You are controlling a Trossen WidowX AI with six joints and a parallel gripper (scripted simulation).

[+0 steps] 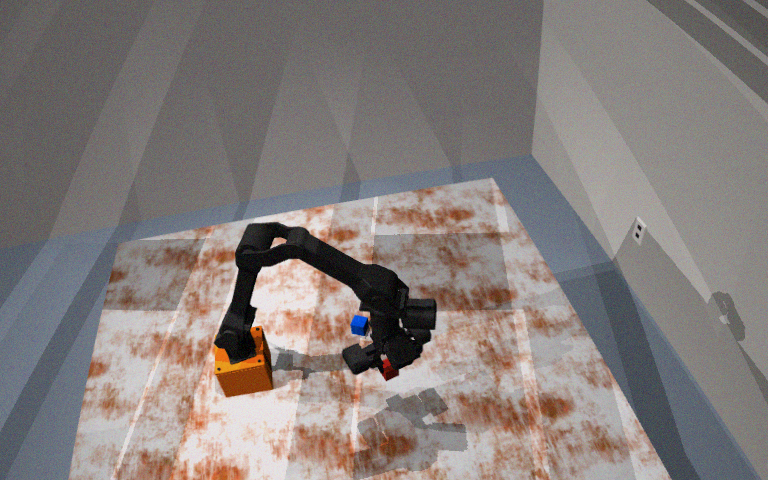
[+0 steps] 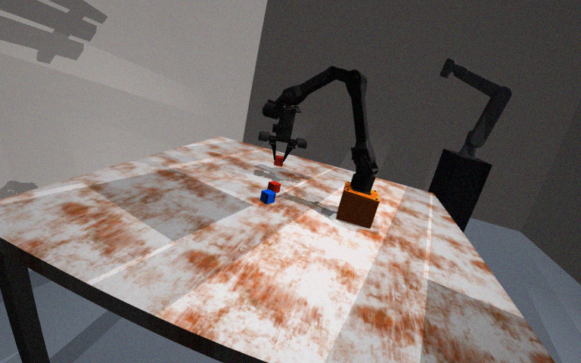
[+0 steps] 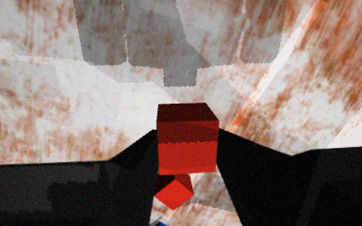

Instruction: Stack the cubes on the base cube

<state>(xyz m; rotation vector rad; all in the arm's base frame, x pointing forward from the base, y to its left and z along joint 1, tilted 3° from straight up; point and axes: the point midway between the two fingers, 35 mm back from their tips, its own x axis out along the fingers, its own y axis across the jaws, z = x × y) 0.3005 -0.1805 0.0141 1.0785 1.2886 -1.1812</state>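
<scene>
The blue cube is 210 mm to the left of my gripper tip and 70 mm below it.
</scene>
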